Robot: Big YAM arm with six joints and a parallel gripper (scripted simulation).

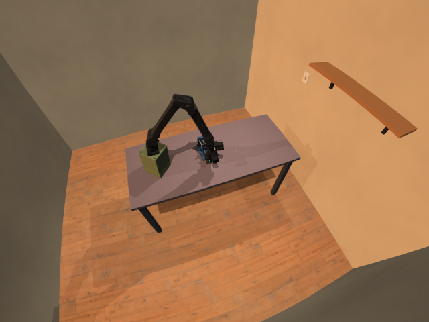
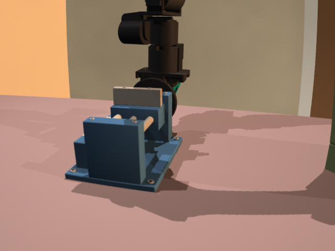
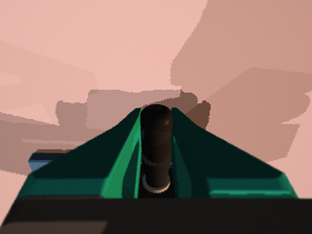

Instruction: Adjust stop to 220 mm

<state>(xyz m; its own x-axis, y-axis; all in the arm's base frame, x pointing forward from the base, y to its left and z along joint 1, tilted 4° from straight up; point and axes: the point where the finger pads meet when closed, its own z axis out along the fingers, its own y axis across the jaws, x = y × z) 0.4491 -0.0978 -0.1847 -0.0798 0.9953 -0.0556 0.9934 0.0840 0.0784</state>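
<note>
Right now the grey stop plate is 14 cm to the left of my hand, 5 cm above it and 1 cm ahead of it. Round my hand: black crank handle: 1 cm to the left.
</note>
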